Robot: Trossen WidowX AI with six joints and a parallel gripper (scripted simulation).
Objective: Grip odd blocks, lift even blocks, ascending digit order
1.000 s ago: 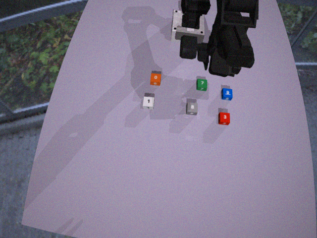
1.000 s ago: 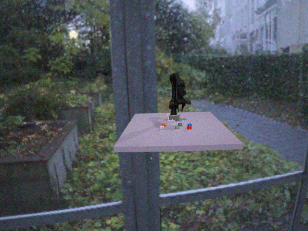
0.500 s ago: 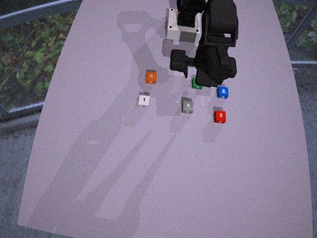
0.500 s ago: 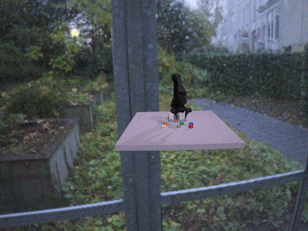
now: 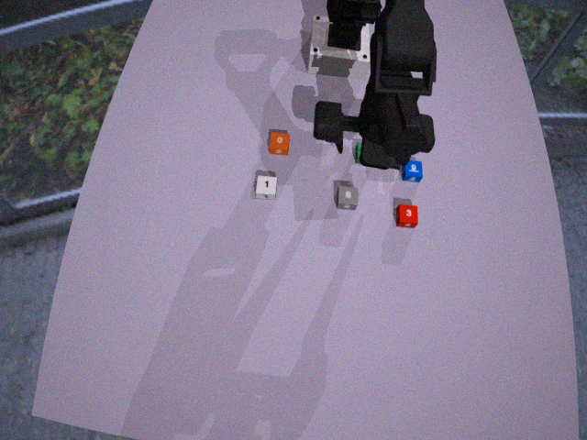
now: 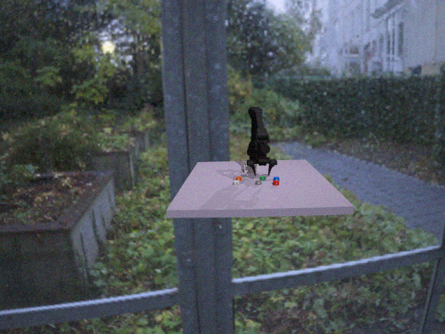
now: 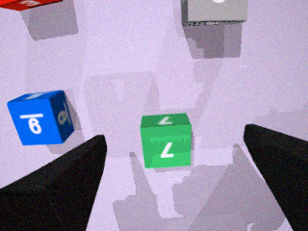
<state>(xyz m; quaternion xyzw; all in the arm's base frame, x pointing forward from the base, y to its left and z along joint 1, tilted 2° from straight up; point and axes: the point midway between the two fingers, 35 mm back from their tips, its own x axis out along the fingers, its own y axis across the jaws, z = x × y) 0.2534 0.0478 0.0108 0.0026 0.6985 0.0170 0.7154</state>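
Now: gripper tip 20 mm above the green block and 10 mm past it. The rest, counted from my gripper tip: grey block: 80 mm ahead, 20 mm to the right, 20 mm below; then blue block: 90 mm to the left, 20 mm below, 10 mm ahead; then red block: 100 mm ahead, 80 mm to the left, 20 mm below.
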